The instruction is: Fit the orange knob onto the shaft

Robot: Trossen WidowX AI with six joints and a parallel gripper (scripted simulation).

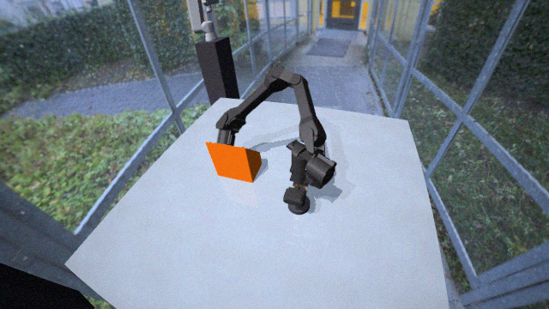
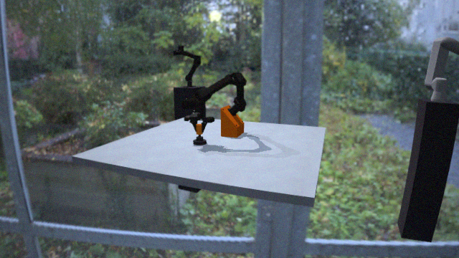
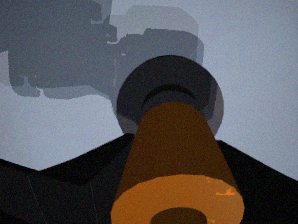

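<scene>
My gripper tip is 4 cm above the pedestal. Round my gripper tip: orange knob (2 cm above).
</scene>
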